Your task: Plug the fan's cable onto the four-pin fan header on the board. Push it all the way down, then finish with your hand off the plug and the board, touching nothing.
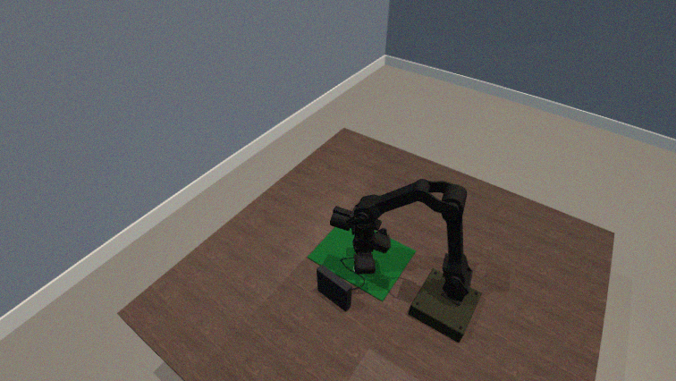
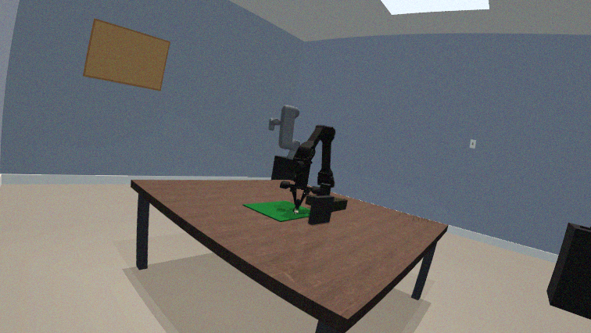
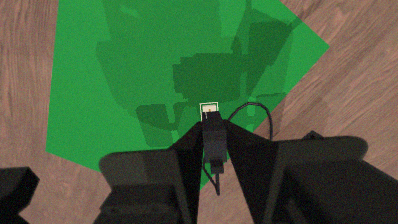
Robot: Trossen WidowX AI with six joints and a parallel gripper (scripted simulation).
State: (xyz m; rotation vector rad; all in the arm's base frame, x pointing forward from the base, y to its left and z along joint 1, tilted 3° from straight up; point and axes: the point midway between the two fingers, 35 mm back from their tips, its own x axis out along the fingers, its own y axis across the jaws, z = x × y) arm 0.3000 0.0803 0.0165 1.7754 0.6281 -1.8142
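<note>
My gripper tip is 10 mm short of the dark fan plug and 10 mm below it. Round my gripper tip: white four-pin fan header: 10 mm ahead, 40 mm below; green board: 30 mm ahead, 50 mm to the right, 50 mm below; black fan: 140 mm to the left, 20 mm above.
</note>
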